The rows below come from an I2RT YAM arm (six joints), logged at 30 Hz.
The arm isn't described. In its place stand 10 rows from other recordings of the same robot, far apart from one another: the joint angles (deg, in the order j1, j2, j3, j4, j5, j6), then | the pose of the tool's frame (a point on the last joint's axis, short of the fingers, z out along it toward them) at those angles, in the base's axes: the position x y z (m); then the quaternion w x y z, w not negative.
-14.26, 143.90, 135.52, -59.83, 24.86, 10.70 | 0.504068 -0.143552 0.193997 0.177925 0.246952 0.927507 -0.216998
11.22, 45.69, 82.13, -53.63, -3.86, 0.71 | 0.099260 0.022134 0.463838 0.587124 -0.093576 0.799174 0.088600
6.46, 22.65, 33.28, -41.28, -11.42, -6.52 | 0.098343 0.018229 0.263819 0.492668 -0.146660 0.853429 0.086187
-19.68, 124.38, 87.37, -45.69, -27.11, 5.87 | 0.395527 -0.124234 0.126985 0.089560 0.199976 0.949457 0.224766
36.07, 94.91, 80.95, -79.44, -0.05, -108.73 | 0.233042 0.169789 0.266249 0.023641 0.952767 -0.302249 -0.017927
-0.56, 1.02, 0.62, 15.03, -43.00, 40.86 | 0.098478 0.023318 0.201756 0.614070 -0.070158 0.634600 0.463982
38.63, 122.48, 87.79, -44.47, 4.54, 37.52 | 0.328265 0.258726 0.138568 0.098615 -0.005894 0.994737 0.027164
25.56, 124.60, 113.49, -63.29, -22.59, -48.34 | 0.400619 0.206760 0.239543 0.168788 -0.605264 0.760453 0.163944
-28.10, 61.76, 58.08, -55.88, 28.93, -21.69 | 0.165408 -0.107842 0.299568 0.129122 0.117711 0.929210 -0.325640
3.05, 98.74, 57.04, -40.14, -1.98, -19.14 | 0.298020 0.017111 0.147784 0.072850 -0.193126 0.978440 0.007109
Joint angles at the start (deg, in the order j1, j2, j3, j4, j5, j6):
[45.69, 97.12, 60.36, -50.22, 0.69, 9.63]
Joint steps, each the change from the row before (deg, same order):
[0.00, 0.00, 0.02, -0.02, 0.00, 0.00]
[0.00, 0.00, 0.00, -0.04, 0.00, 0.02]
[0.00, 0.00, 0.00, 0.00, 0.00, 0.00]
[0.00, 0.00, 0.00, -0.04, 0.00, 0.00]
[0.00, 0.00, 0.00, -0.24, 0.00, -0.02]
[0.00, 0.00, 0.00, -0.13, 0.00, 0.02]
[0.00, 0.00, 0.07, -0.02, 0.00, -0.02]
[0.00, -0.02, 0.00, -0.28, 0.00, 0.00]
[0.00, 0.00, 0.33, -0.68, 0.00, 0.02]
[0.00, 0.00, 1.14, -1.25, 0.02, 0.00]
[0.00, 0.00, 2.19, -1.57, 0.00, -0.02]
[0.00, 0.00, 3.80, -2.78, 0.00, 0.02]
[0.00, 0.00, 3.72, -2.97, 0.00, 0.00]
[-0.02, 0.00, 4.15, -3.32, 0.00, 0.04]
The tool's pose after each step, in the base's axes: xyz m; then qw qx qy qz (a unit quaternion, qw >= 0). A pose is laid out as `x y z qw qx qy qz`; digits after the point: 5 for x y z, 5 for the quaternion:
0.20339 0.20773 0.16755 0.02613 -0.30925 0.95060 0.00690
0.20333 0.20768 0.16754 0.02582 -0.30909 0.95066 0.00674
0.20333 0.20768 0.16754 0.02582 -0.30909 0.95066 0.00674
0.20328 0.20762 0.16754 0.02551 -0.30909 0.95067 0.00658
0.20296 0.20729 0.16752 0.02366 -0.30929 0.95066 0.00561
0.20279 0.20712 0.16751 0.02266 -0.30914 0.95073 0.00508
0.20294 0.20727 0.16779 0.02304 -0.30930 0.95067 0.00528
0.20255 0.20687 0.16786 0.02103 -0.30933 0.95071 0.00423
0.20247 0.20680 0.16918 0.01833 -0.30920 0.95082 0.00281
0.20365 0.20798 0.17383 0.01756 -0.30920 0.95083 0.00221
0.20682 0.21123 0.18291 0.02235 -0.30930 0.95069 0.00472
0.21166 0.21619 0.19898 0.03023 -0.30901 0.95054 0.00886
0.21534 0.21996 0.21500 0.03602 -0.30891 0.95034 0.01190
0.21866 0.22320 0.23314 0.04243 -0.30827 0.95023 0.01527

